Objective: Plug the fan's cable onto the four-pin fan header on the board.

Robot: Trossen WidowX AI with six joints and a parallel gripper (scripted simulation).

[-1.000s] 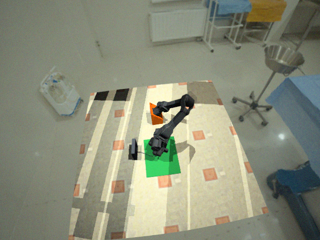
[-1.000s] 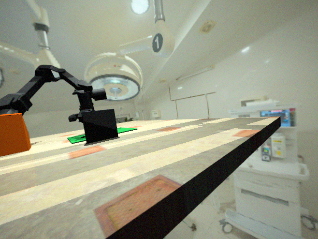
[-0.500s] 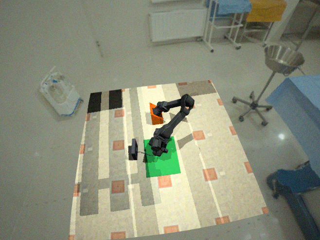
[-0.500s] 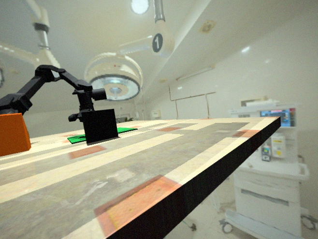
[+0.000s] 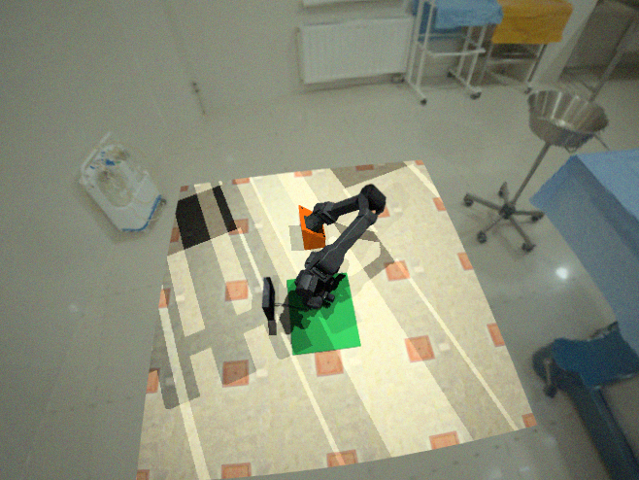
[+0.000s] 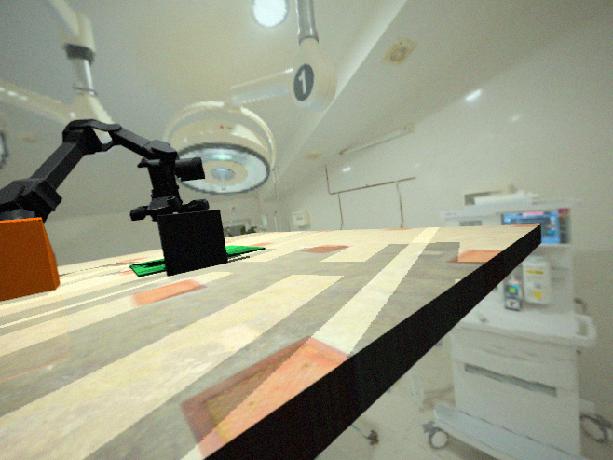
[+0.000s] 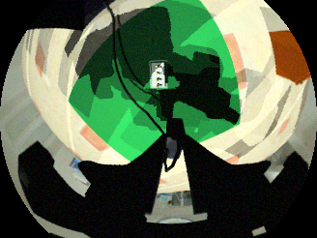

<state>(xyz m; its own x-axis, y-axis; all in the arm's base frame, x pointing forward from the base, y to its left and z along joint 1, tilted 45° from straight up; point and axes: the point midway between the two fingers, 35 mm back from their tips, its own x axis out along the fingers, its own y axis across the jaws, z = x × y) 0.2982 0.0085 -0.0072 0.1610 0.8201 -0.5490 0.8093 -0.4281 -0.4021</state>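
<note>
The white four-pin header is 1 cm behind my gripper tip, 6 cm to the right of it and 6 cm below it. Also, from my gripper tip: green board: 3 cm ahead, 3 cm to the right, 7 cm below; then black fan: 3 cm behind, 20 cm to the right; then cable plug: 1 cm to the left.
</note>
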